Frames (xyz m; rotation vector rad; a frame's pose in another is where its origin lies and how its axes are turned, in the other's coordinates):
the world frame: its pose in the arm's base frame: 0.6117 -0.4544 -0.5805 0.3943 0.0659 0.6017
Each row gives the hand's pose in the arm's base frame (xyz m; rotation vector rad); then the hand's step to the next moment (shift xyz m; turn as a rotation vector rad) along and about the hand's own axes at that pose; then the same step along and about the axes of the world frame.
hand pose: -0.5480 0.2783 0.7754 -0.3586 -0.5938 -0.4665
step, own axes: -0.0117 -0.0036 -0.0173 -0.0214 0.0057 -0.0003
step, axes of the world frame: -0.0072 -0.0114 -0.0163 -0.0047 0.0099 -0.0192
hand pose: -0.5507 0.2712 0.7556 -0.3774 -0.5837 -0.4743
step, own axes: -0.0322 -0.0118 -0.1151 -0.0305 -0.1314 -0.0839
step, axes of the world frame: -0.0190 -0.0909 -0.0761 -0.1260 -0.0957 -0.0144
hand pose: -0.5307 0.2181 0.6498 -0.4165 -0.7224 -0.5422
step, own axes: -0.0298 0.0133 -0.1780 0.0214 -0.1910 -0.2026
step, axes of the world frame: 0.0156 -0.1537 -0.0942 -0.1521 -0.2341 0.0077
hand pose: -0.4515 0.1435 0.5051 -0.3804 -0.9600 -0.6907
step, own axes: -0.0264 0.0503 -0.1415 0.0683 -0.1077 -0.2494
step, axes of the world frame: 0.0665 -0.1241 -0.0584 -0.0563 -0.2723 0.0341
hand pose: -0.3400 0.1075 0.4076 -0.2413 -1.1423 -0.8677
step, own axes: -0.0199 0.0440 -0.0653 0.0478 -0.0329 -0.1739
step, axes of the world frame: 0.0593 -0.0521 -0.0192 0.0016 -0.1810 0.0293
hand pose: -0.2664 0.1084 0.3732 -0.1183 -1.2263 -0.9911
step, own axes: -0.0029 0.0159 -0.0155 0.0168 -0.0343 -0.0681
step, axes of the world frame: 0.0195 -0.0108 0.0014 -0.0186 -0.0758 0.0032
